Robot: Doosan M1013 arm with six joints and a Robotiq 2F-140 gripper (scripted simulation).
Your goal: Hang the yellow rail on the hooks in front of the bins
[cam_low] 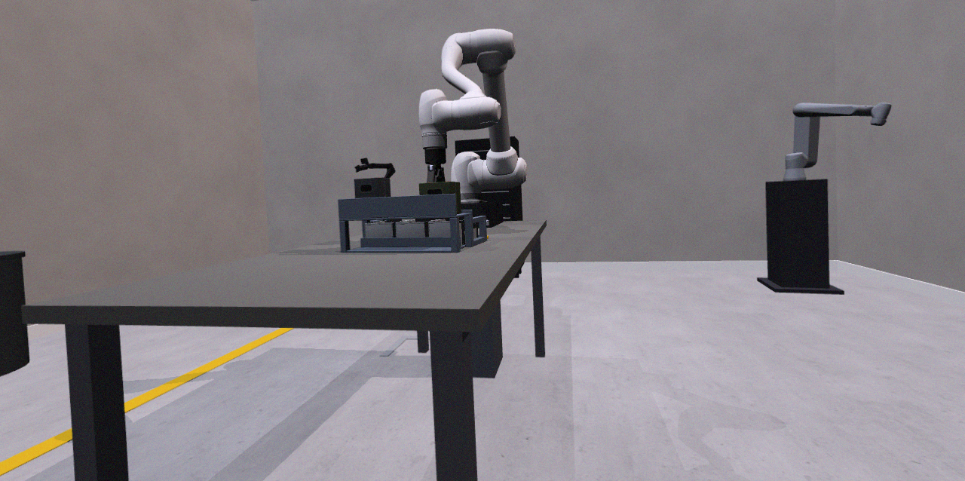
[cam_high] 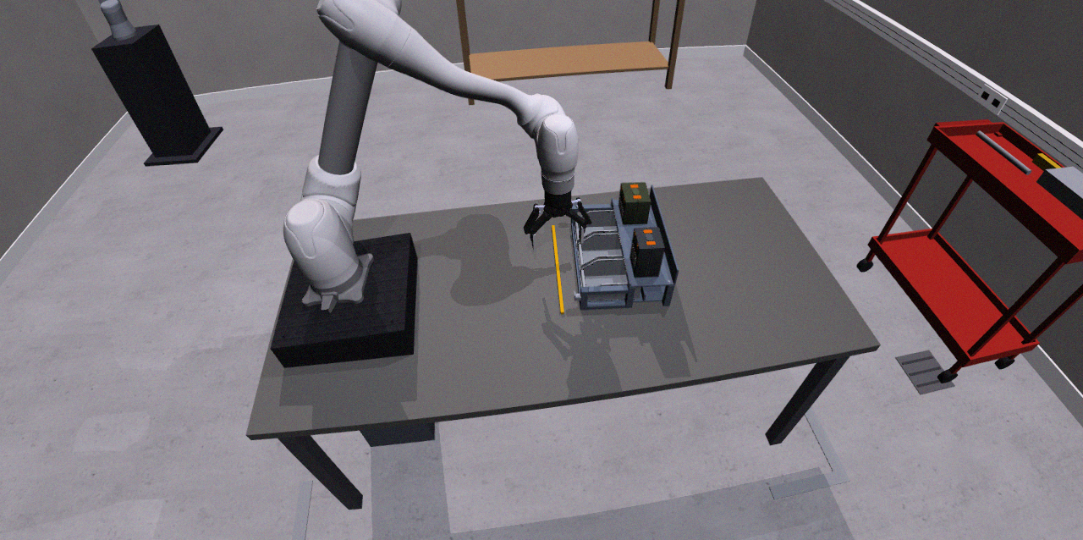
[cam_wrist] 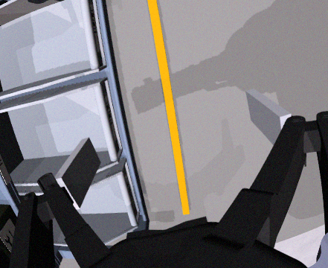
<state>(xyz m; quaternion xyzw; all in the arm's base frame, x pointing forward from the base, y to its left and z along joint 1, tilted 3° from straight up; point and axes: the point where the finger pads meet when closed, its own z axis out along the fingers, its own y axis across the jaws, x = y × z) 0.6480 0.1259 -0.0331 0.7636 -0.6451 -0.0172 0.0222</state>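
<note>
My gripper is now 11 cm above the yellow rail. Also, from my hand: rack front bar (6 cm ahead, 1 cm to the left, 10 cm below).
</note>
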